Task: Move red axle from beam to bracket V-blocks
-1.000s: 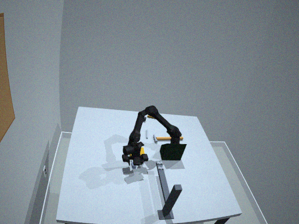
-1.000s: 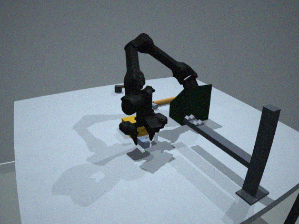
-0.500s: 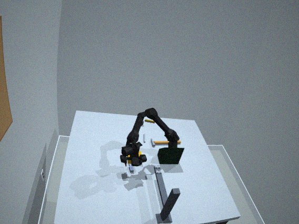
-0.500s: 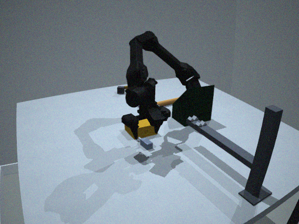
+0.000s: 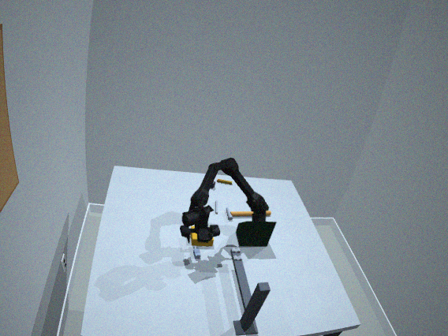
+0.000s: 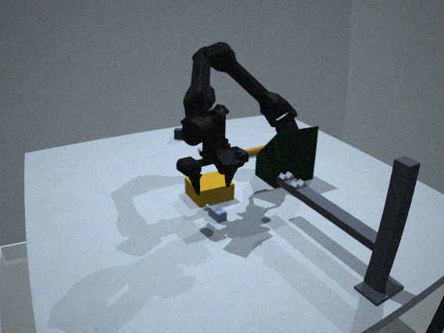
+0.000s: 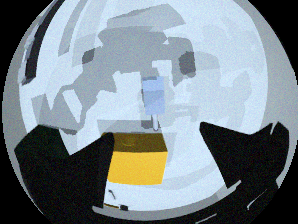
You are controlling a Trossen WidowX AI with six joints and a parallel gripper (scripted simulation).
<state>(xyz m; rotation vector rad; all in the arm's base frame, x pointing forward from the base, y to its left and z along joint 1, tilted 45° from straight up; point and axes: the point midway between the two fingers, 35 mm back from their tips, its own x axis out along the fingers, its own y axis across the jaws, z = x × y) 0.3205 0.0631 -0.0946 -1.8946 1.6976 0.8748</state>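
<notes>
The small blue-grey block lies 6 cm below my gripper tip and 1 cm to the left of it. Also, from my gripper tip: grey pin (39 cm to the right, 14 cm behind, 6 cm below); then yellow beam (10 cm to the right, 4 cm below, 3 cm behind).
</notes>
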